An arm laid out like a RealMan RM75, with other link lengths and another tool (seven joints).
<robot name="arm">
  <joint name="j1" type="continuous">
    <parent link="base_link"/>
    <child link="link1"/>
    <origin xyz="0 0 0.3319" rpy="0 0 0"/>
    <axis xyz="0 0 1"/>
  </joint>
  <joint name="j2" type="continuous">
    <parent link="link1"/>
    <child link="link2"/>
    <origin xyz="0 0 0" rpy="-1.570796 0 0"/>
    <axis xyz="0 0 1"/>
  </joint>
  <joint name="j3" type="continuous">
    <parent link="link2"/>
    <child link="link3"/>
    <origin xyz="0 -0.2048 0" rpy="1.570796 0 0"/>
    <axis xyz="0 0 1"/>
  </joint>
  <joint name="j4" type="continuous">
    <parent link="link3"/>
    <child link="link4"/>
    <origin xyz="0 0 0" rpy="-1.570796 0 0"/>
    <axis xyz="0 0 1"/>
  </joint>
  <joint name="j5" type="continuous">
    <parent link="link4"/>
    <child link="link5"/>
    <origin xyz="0 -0.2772 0" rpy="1.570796 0 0"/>
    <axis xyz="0 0 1"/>
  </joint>
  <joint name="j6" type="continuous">
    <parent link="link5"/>
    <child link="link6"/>
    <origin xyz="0 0 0" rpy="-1.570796 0 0"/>
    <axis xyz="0 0 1"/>
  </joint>
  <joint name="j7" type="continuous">
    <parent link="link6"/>
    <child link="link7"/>
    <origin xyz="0 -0.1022 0" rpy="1.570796 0 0"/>
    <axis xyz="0 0 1"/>
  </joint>
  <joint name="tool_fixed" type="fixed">
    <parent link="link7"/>
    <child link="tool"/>
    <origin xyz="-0.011 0 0.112" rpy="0 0.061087 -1.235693"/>
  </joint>
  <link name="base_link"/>
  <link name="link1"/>
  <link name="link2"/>
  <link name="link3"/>
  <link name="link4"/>
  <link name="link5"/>
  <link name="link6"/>
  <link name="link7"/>
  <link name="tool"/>
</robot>
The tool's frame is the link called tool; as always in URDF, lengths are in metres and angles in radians. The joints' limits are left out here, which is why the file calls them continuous.
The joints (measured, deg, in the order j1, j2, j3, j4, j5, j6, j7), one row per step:
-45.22, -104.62, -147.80, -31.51, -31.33, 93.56, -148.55
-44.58, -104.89, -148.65, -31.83, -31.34, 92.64, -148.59
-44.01, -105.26, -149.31, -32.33, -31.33, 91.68, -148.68
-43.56, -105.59, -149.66, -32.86, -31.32, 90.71, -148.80
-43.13, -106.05, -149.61, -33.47, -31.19, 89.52, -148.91
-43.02, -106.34, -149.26, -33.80, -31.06, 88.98, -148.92
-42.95, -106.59, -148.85, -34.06, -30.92, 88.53, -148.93
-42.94, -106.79, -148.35, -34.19, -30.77, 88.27, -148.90
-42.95, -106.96, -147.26, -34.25, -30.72, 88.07, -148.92
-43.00, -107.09, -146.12, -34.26, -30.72, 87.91, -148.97
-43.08, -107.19, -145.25, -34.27, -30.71, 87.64, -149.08
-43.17, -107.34, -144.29, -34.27, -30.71, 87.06, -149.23
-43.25, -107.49, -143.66, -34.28, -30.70, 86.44, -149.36
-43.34, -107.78, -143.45, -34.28, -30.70, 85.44, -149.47
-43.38, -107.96, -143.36, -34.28, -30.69, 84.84, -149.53
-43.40, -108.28, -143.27, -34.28, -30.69, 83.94, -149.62
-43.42, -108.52, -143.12, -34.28, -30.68, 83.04, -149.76
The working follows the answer.
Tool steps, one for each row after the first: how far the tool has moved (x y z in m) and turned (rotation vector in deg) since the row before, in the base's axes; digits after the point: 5 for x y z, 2 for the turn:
-0.00447, 0.00114, 0.00066, 1.43, -0.18, 0.73
-0.00393, 0.00158, 0.00051, 1.38, 0.01, 0.59
-0.00344, 0.00200, 0.00069, 1.23, 0.27, 0.42
-0.00390, 0.00202, -0.00038, 1.05, 0.70, 0.28
-0.00126, 0.00085, -0.00107, 0.19, 0.57, -0.10
-0.00100, 0.00059, -0.00120, 0.05, 0.56, -0.13
-0.00054, -0.00009, -0.00165, -0.25, 0.51, -0.19
-0.00030, -0.00074, -0.00265, -0.68, 0.75, -0.33
0.00004, -0.00070, -0.00263, -0.73, 0.72, -0.35
0.00005, 0.00015, -0.00188, -0.42, 0.62, -0.25
-0.00027, 0.00096, -0.00227, -0.24, 0.76, -0.26
-0.00028, 0.00141, -0.00170, 0.03, 0.58, -0.19
-0.00025, 0.00276, -0.00207, 0.56, 0.37, -0.12
-0.00024, 0.00158, -0.00122, 0.35, 0.20, -0.05
-0.00042, 0.00209, -0.00219, 0.53, 0.22, -0.03
-0.00067, 0.00222, -0.00155, 0.55, 0.31, 0.00

Tool pose at each row, in the base's axes (x y z in m, rotation vector in deg; rounded; the steps above come from the unrounded poses):
-0.28539, 0.39614, 0.12610, -32.79, -167.12, -10.57
-0.28986, 0.39727, 0.12676, -31.51, -167.08, -12.61
-0.29379, 0.39886, 0.12727, -30.42, -166.81, -14.53
-0.29723, 0.40085, 0.12796, -29.60, -166.27, -16.15
-0.30114, 0.40287, 0.12758, -29.02, -165.34, -17.37
-0.30239, 0.40373, 0.12651, -29.13, -164.71, -17.47
-0.30340, 0.40431, 0.12530, -29.32, -164.14, -17.36
-0.30394, 0.40422, 0.12365, -29.64, -163.68, -16.87
-0.30423, 0.40348, 0.12100, -30.25, -163.09, -15.70
-0.30419, 0.40278, 0.11837, -30.88, -162.54, -14.49
-0.30415, 0.40292, 0.11649, -31.30, -162.01, -13.74
-0.30442, 0.40388, 0.11422, -31.70, -161.28, -13.20
-0.30470, 0.40529, 0.11252, -31.94, -160.67, -13.08
-0.30495, 0.40805, 0.11045, -31.98, -160.14, -13.76
-0.30519, 0.40964, 0.10923, -31.96, -159.83, -14.18
-0.30561, 0.41173, 0.10704, -31.88, -159.47, -14.85
-0.30627, 0.41395, 0.10548, -31.74, -159.01, -15.50

